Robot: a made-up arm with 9 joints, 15 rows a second.
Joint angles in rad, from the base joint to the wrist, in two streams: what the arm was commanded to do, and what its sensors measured. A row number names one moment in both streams.
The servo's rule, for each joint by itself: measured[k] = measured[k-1] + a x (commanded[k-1-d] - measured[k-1]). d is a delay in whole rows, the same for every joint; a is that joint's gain. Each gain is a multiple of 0.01, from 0.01 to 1. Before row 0 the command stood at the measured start. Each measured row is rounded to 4 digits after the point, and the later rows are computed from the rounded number. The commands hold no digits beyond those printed.
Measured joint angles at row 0:
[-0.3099, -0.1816, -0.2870, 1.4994, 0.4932, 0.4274, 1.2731, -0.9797, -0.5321]
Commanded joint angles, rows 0 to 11:
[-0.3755, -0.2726, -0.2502, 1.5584, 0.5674, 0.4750, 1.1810, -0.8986, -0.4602]
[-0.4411, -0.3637, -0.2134, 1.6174, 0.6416, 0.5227, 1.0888, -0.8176, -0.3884]
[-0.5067, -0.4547, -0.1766, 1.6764, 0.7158, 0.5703, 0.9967, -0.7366, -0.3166]
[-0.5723, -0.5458, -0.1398, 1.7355, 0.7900, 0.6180, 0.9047, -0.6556, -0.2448]
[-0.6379, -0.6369, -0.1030, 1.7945, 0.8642, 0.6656, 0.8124, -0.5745, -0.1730]
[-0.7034, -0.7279, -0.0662, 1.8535, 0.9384, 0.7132, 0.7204, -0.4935, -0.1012]
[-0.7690, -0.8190, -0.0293, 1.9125, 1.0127, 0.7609, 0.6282, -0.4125, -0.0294]
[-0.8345, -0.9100, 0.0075, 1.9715, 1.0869, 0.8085, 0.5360, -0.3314, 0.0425]
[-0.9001, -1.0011, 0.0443, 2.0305, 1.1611, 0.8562, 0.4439, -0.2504, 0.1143]
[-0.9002, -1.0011, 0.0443, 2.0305, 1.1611, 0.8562, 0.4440, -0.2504, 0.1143]
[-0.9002, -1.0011, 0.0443, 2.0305, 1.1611, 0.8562, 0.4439, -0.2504, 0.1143]
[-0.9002, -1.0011, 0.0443, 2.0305, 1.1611, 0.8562, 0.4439, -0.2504, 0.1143]
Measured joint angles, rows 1 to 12:
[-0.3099, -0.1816, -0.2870, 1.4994, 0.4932, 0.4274, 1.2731, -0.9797, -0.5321]
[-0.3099, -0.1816, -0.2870, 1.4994, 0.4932, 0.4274, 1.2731, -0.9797, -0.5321]
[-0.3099, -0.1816, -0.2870, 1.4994, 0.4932, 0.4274, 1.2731, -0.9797, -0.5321]
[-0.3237, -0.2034, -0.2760, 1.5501, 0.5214, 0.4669, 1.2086, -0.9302, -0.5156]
[-0.3484, -0.2419, -0.2572, 1.6080, 0.5671, 0.5132, 1.1247, -0.8615, -0.4863]
[-0.3816, -0.2930, -0.2330, 1.6668, 0.6236, 0.5606, 1.0351, -0.7853, -0.4473]
[-0.4216, -0.3537, -0.2050, 1.7259, 0.6868, 0.6082, 0.9438, -0.7062, -0.4007]
[-0.4670, -0.4217, -0.1744, 1.7849, 0.7542, 0.6558, 0.8518, -0.6259, -0.3483]
[-0.5166, -0.4952, -0.1419, 1.8439, 0.8242, 0.7034, 0.7598, -0.5451, -0.2915]
[-0.5696, -0.5729, -0.1081, 1.9029, 0.8958, 0.7511, 0.6677, -0.4642, -0.2312]
[-0.6252, -0.6538, -0.0734, 1.9619, 0.9684, 0.7987, 0.5755, -0.3832, -0.1682]
[-0.6829, -0.7372, -0.0381, 2.0209, 1.0416, 0.8464, 0.4834, -0.3022, -0.1032]
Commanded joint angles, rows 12 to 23:
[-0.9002, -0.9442, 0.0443, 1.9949, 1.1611, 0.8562, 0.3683, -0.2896, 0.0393]
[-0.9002, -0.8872, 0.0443, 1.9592, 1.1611, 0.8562, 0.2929, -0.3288, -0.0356]
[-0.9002, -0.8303, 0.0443, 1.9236, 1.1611, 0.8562, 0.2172, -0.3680, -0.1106]
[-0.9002, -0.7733, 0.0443, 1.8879, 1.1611, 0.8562, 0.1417, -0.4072, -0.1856]
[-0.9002, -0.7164, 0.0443, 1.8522, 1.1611, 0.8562, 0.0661, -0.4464, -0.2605]
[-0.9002, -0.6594, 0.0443, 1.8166, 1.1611, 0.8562, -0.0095, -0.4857, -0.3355]
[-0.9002, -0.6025, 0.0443, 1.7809, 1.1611, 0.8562, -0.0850, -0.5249, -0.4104]
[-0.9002, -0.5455, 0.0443, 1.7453, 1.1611, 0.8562, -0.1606, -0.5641, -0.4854]
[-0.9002, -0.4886, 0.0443, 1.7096, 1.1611, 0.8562, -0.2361, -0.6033, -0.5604]
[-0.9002, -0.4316, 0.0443, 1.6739, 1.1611, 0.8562, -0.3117, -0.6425, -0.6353]
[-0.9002, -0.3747, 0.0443, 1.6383, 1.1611, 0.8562, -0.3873, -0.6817, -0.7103]
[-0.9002, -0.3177, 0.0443, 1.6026, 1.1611, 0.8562, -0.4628, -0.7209, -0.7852]
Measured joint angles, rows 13 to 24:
[-0.7285, -0.8005, -0.0134, 2.0292, 1.0870, 0.8545, 0.4558, -0.2706, -0.0532]
[-0.7646, -0.8486, 0.0039, 2.0303, 1.1152, 0.8559, 0.4475, -0.2583, -0.0147]
[-0.7931, -0.8852, 0.0160, 2.0305, 1.1326, 0.8561, 0.4450, -0.2535, 0.0150]
[-0.8156, -0.8994, 0.0245, 1.9999, 1.1434, 0.8562, 0.3913, -0.2755, 0.0206]
[-0.8334, -0.8965, 0.0304, 1.9649, 1.1501, 0.8562, 0.3224, -0.3080, 0.0077]
[-0.8474, -0.8806, 0.0346, 1.9294, 1.1543, 0.8562, 0.2488, -0.3446, -0.0195]
[-0.8585, -0.8548, 0.0375, 1.8937, 1.1569, 0.8562, 0.1738, -0.3828, -0.0577]
[-0.8673, -0.8216, 0.0395, 1.8580, 1.1585, 0.8562, 0.0984, -0.4216, -0.1043]
[-0.8742, -0.7827, 0.0409, 1.8224, 1.1595, 0.8562, 0.0229, -0.4607, -0.1575]
[-0.8797, -0.7395, 0.0419, 1.7867, 1.1601, 0.8562, -0.0526, -0.4999, -0.2157]
[-0.8840, -0.6929, 0.0426, 1.7511, 1.1605, 0.8562, -0.1282, -0.5391, -0.2777]
[-0.8874, -0.6439, 0.0431, 1.7154, 1.1607, 0.8562, -0.2037, -0.5783, -0.3427]

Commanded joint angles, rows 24 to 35:
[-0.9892, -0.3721, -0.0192, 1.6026, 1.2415, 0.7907, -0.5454, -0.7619, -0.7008]
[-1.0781, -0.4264, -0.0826, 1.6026, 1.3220, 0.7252, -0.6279, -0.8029, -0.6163]
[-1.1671, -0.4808, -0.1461, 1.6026, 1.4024, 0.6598, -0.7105, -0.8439, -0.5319]
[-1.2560, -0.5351, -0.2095, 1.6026, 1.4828, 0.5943, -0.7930, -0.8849, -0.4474]
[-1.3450, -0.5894, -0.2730, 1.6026, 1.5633, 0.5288, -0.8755, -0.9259, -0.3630]
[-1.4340, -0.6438, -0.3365, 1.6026, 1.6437, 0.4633, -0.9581, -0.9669, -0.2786]
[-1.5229, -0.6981, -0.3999, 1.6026, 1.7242, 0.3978, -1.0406, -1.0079, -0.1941]
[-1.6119, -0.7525, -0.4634, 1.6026, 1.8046, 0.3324, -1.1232, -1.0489, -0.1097]
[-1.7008, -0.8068, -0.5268, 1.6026, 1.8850, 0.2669, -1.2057, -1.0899, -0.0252]
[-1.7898, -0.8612, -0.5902, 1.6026, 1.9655, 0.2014, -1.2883, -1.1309, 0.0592]
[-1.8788, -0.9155, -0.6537, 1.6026, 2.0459, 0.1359, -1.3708, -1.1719, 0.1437]
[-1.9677, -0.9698, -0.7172, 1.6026, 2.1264, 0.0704, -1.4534, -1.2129, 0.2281]
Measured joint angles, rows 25 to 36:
[-0.8901, -0.5929, 0.0435, 1.6797, 1.1609, 0.8562, -0.2793, -0.6175, -0.4100]
[-0.8922, -0.5405, 0.0437, 1.6441, 1.1610, 0.8562, -0.3549, -0.6567, -0.4791]
[-0.8939, -0.4870, 0.0439, 1.6084, 1.1610, 0.8562, -0.4304, -0.6959, -0.5495]
[-0.9139, -0.4594, 0.0250, 1.6034, 1.1916, 0.8018, -0.5109, -0.7362, -0.5843]
[-0.9484, -0.4515, -0.0073, 1.6027, 1.2412, 0.7382, -0.5928, -0.7769, -0.5917]
[-0.9943, -0.4585, -0.0489, 1.6026, 1.3025, 0.6731, -0.6752, -0.8178, -0.5779]
[-1.0493, -0.4769, -0.0971, 1.6026, 1.3710, 0.6077, -0.7577, -0.8587, -0.5479]
[-1.1114, -0.5039, -0.1499, 1.6026, 1.4441, 0.5422, -0.8402, -0.8997, -0.5054]
[-1.1791, -0.5375, -0.2059, 1.6026, 1.5199, 0.4767, -0.9227, -0.9407, -0.4532]
[-1.2513, -0.5760, -0.2641, 1.6026, 1.5975, 0.4112, -1.0052, -0.9817, -0.3936]
[-1.3270, -0.6184, -0.3239, 1.6026, 1.6762, 0.3458, -1.0878, -1.0227, -0.3283]
[-1.4055, -0.6636, -0.3848, 1.6026, 1.7555, 0.2803, -1.1703, -1.0637, -0.2586]

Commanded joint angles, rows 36 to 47:
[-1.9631, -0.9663, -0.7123, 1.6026, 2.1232, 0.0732, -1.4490, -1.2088, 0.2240]
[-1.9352, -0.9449, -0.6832, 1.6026, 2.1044, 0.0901, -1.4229, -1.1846, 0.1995]
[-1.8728, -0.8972, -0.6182, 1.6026, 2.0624, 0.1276, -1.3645, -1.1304, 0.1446]
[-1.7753, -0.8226, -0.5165, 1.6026, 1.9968, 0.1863, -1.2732, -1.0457, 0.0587]
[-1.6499, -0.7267, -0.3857, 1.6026, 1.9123, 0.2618, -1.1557, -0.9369, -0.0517]
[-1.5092, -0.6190, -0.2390, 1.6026, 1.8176, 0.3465, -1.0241, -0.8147, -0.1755]
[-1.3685, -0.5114, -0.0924, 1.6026, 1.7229, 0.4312, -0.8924, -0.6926, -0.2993]
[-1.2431, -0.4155, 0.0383, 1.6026, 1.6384, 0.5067, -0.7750, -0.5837, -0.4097]
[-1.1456, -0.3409, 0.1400, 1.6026, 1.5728, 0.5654, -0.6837, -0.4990, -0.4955]
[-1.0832, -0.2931, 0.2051, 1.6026, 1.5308, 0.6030, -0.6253, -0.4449, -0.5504]
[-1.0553, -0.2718, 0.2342, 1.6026, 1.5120, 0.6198, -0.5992, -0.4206, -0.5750]
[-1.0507, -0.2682, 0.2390, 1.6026, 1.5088, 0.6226, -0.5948, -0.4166, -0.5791]
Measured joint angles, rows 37 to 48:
[-1.4862, -0.7110, -0.4464, 1.6026, 1.8353, 0.2148, -1.2529, -1.1047, -0.1855]
[-1.5686, -0.7601, -0.5086, 1.6026, 1.9153, 0.1493, -1.3354, -1.1457, -0.1098]
[-1.6524, -0.8104, -0.5712, 1.6026, 1.9955, 0.0838, -1.4180, -1.1867, -0.0321]
[-1.7176, -0.8478, -0.6135, 1.6026, 2.0440, 0.0750, -1.4397, -1.2002, 0.0268]
[-1.7633, -0.8711, -0.6344, 1.6026, 2.0670, 0.0875, -1.4279, -1.1907, 0.0665]
[-1.7863, -0.8774, -0.6295, 1.6026, 2.0653, 0.1208, -1.3835, -1.1539, 0.0845]
[-1.7840, -0.8642, -0.5956, 1.6026, 2.0393, 0.1752, -1.3063, -1.0879, 0.0786]
[-1.7558, -0.8312, -0.5326, 1.6026, 1.9910, 0.2471, -1.2009, -0.9958, 0.0486]
[-1.7040, -0.7803, -0.4445, 1.6026, 1.9251, 0.3296, -1.0771, -0.8853, -0.0029]
[-1.6335, -0.7158, -0.3389, 1.6026, 1.8483, 0.4139, -0.9478, -0.7678, -0.0711]
[-1.5515, -0.6437, -0.2257, 1.6026, 1.7685, 0.4909, -0.8268, -0.6555, -0.1490]
[-1.4663, -0.5710, -0.1160, 1.6026, 1.6941, 0.5527, -0.7266, -0.5600, -0.2287]

